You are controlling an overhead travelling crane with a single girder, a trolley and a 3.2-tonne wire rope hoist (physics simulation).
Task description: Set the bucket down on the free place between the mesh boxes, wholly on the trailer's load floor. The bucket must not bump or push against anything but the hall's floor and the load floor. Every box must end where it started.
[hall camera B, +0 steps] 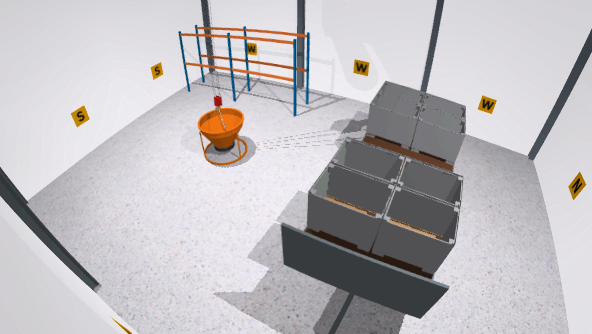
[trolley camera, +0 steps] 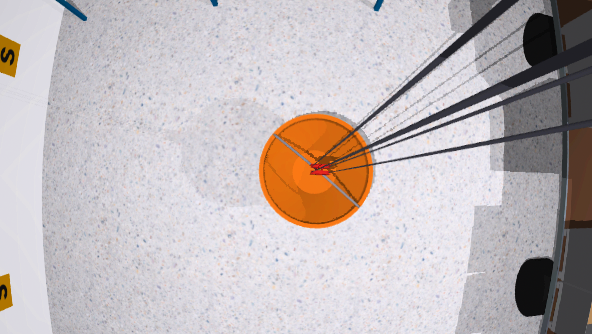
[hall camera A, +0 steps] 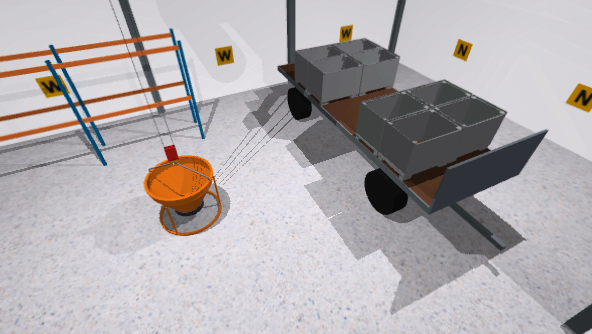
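The orange bucket (hall camera A: 187,202) (hall camera B: 221,132) (trolley camera: 300,200) is upright at floor level, apart from the trailer; whether its foot ring touches the floor I cannot tell. My hook (hall camera A: 173,163) (hall camera B: 218,108) (trolley camera: 320,169), under the red block, is at the bucket's bail, above the middle of its open top. The ropes look nearly straight. Mesh boxes stand on the trailer in two groups, a near one (hall camera A: 420,147) (hall camera B: 340,220) by the headboard and a far one (hall camera A: 340,82) (hall camera B: 392,122). Brown load floor (hall camera A: 345,111) (hall camera B: 387,147) (trolley camera: 580,175) shows between them, partly hidden by boxes in hall camera B.
A rack with blue posts (hall camera A: 76,112) (hall camera B: 231,67) and orange beams stands by the W wall. The trailer's grey headboard (hall camera A: 490,170) (hall camera B: 360,270) rises at its near end, with a drawbar (hall camera A: 475,225) below. A black wheel (hall camera A: 385,192) (trolley camera: 535,287) is under the trailer's side.
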